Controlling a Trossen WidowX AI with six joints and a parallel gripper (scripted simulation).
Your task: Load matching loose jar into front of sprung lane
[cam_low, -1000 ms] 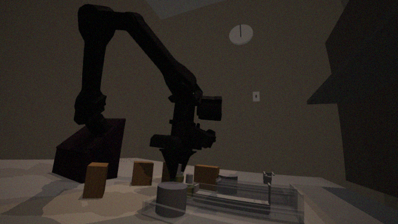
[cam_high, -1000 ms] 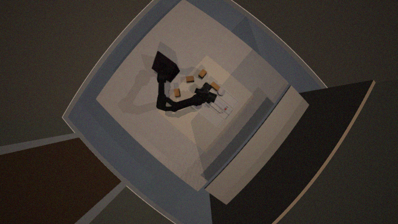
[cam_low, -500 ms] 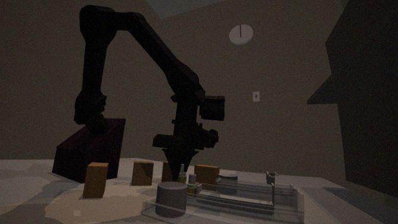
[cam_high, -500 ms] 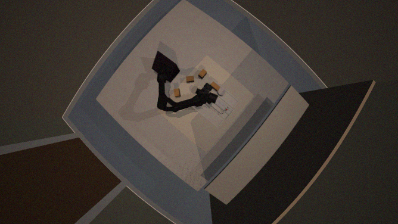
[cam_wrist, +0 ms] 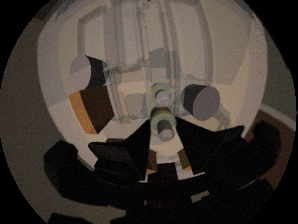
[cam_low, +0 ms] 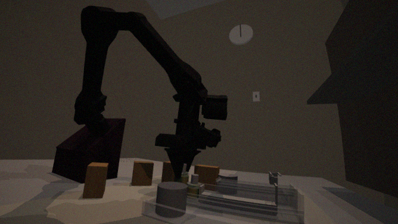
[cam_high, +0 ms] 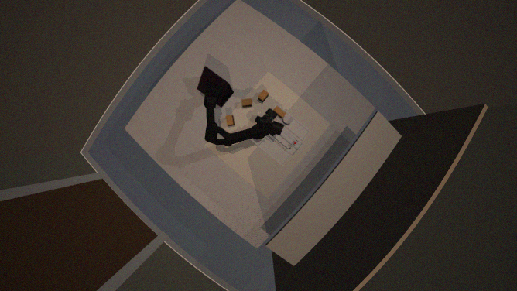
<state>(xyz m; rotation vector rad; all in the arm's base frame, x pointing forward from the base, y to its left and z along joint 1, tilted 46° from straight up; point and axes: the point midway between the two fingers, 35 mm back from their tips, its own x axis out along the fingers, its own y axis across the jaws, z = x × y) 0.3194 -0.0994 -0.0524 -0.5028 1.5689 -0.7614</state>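
The clear pusher lane fixture lies 15 cm ahead of my gripper tip and 4 cm below it.
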